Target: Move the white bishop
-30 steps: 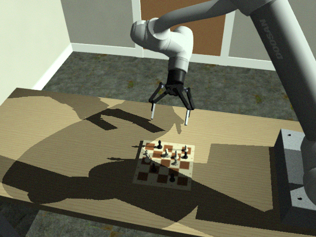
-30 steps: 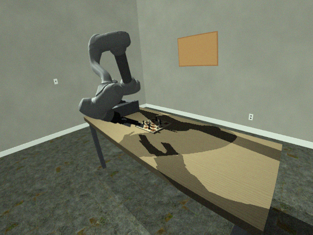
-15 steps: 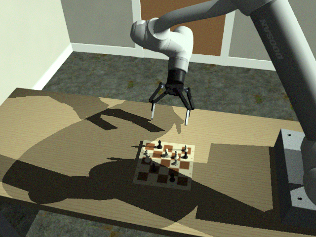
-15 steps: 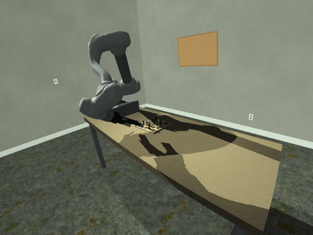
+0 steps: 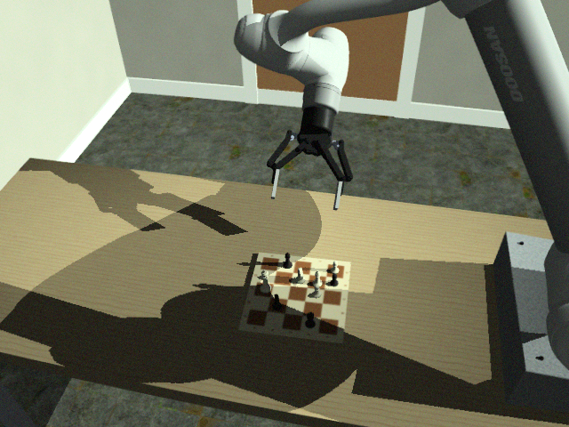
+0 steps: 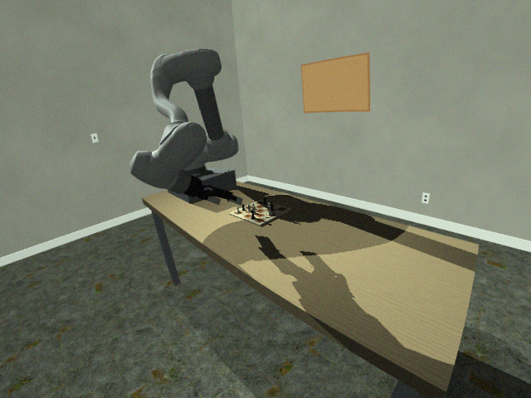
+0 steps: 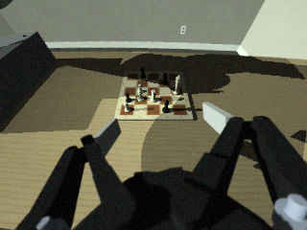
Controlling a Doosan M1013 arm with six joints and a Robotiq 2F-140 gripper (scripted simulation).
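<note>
Right now the white bishop is 150 mm to the left of my hand, 90 mm below it and 50 mm behind it. The rest, counted from my hand: chessboard (180 mm to the left, 120 mm below, 10 mm behind); black pawn (140 mm to the left, 100 mm below, 80 mm behind).
</note>
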